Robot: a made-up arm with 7 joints.
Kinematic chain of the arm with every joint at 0, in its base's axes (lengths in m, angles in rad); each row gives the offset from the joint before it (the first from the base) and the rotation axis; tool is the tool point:
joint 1: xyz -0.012 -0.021 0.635 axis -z
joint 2: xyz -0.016 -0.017 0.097 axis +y
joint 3: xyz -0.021 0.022 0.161 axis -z
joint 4: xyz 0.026 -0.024 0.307 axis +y
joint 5: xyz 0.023 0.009 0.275 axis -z
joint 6: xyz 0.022 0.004 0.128 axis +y
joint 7: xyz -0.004 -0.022 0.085 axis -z
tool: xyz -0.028 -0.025 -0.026
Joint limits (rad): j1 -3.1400..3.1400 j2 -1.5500..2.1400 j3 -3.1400..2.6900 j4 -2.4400..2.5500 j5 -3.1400..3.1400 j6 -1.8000..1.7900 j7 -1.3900..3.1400
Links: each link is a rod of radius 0.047 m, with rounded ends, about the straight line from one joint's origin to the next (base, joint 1, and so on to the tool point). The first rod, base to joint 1, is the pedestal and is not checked.
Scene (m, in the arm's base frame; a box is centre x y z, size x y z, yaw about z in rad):
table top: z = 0
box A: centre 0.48 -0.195 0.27 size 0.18 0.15 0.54 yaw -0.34
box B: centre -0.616 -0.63 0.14 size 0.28 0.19 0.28 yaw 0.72
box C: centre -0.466 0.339 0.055 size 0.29 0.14 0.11 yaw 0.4
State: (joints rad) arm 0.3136 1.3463 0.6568 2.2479 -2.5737 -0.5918 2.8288
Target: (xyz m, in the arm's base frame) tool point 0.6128 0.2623 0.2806
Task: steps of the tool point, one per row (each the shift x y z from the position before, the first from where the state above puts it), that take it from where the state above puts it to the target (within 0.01 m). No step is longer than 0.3 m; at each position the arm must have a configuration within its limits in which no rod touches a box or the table.
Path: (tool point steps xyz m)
1: 0.1201 -0.0633 -0.0072
2: 0.1268 -0.0539 0.0541
3: 0.1087 -0.0406 0.1167
4: 0.0684 -0.0200 0.1688
5: 0.1427 0.1580 -0.1342
6: 0.0685 0.2052 -0.1429
7: -0.0220 0.2145 -0.1465
8: -0.1091 0.1806 -0.1436

